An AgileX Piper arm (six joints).
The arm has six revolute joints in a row. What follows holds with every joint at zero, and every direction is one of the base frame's. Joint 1 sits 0.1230 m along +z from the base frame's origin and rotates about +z. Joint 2 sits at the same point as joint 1 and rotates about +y. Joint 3 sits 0.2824 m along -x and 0.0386 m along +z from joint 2 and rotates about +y. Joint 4 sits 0.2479 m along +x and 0.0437 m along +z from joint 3 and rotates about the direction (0.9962, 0, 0.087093). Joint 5 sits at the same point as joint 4 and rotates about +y. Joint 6 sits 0.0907 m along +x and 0.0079 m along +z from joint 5 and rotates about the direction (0.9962, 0, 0.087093). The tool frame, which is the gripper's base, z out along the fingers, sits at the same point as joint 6; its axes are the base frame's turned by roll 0.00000, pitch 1.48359 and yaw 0.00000 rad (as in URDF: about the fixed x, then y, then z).
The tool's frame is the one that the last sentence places.
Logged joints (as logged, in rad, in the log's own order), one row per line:
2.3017, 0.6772, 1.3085, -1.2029, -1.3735, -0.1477
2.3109, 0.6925, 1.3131, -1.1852, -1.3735, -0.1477
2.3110, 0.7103, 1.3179, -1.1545, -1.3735, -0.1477
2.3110, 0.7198, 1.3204, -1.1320, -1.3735, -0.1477
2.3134, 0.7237, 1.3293, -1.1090, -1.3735, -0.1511
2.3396, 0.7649, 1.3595, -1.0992, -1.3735, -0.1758
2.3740, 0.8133, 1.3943, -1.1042, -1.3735, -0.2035
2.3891, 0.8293, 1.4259, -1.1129, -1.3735, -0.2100
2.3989, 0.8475, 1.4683, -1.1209, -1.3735, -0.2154
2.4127, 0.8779, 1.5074, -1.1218, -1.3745, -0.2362
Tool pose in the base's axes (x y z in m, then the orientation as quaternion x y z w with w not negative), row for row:
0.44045, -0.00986, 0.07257, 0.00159, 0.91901, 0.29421, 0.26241
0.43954, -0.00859, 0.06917, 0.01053, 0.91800, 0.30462, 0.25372
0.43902, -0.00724, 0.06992, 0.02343, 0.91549, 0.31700, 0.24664
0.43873, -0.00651, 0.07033, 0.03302, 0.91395, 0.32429, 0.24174
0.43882, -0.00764, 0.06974, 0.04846, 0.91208, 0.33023, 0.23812
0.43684, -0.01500, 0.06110, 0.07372, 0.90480, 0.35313, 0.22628
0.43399, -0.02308, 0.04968, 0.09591, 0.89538, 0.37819, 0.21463
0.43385, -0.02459, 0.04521, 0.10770, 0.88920, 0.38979, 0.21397
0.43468, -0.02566, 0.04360, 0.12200, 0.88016, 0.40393, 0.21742
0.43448, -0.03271, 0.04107, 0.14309, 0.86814, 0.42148, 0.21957
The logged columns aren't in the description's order. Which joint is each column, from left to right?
Columns, left to right: joint 2, joint 5, joint 4, joint 6, joint 3, joint 1.
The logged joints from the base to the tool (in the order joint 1, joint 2, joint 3, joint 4, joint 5, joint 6), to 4 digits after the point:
-0.1477, 2.3017, -1.3735, 1.3085, 0.6772, -1.2029
-0.1477, 2.3109, -1.3735, 1.3131, 0.6925, -1.1852
-0.1477, 2.3110, -1.3735, 1.3179, 0.7103, -1.1545
-0.1477, 2.3110, -1.3735, 1.3204, 0.7198, -1.1320
-0.1511, 2.3134, -1.3735, 1.3293, 0.7237, -1.1090
-0.1758, 2.3396, -1.3735, 1.3595, 0.7649, -1.0992
-0.2035, 2.3740, -1.3735, 1.3943, 0.8133, -1.1042
-0.2100, 2.3891, -1.3735, 1.4259, 0.8293, -1.1129
-0.2154, 2.3989, -1.3735, 1.4683, 0.8475, -1.1209
-0.2362, 2.4127, -1.3745, 1.5074, 0.8779, -1.1218

